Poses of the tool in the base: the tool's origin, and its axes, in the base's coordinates. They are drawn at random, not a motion.
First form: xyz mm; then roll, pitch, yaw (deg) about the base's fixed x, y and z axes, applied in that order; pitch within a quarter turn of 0, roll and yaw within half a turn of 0.
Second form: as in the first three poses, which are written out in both.
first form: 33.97 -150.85 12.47 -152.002 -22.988 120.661
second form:
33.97 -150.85 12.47
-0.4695 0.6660 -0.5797
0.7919 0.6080 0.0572
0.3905 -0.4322 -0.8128

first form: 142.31 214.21 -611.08 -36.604 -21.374 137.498
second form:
142.31 214.21 -611.08
-0.6865 -0.7026 -0.1872
0.6291 -0.4450 -0.6373
0.3645 -0.5553 0.7476

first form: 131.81 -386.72 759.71 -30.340 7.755 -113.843
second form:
131.81 -386.72 759.71
-0.4005 0.8169 0.4149
-0.9063 -0.2865 -0.3107
-0.1349 -0.5005 0.8551

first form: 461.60 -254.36 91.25 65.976 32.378 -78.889
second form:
461.60 -254.36 91.25
0.1628 0.4937 -0.8542
-0.8287 -0.4015 -0.3899
-0.5355 0.7714 0.3438

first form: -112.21 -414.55 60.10 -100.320 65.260 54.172
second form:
-112.21 -414.55 60.10
0.2450 -0.3778 -0.8929
0.3393 -0.8293 0.4440
-0.9082 -0.4117 -0.0750

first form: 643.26 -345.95 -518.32 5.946 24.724 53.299
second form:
643.26 -345.95 -518.32
0.5429 -0.7716 0.3317
0.7283 0.6292 0.2716
-0.4182 0.0941 0.9034

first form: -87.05 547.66 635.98 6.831 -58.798 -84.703
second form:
-87.05 547.66 635.98
0.0478 0.9793 -0.1968
-0.5158 0.1930 0.8347
0.8553 0.0616 0.5144

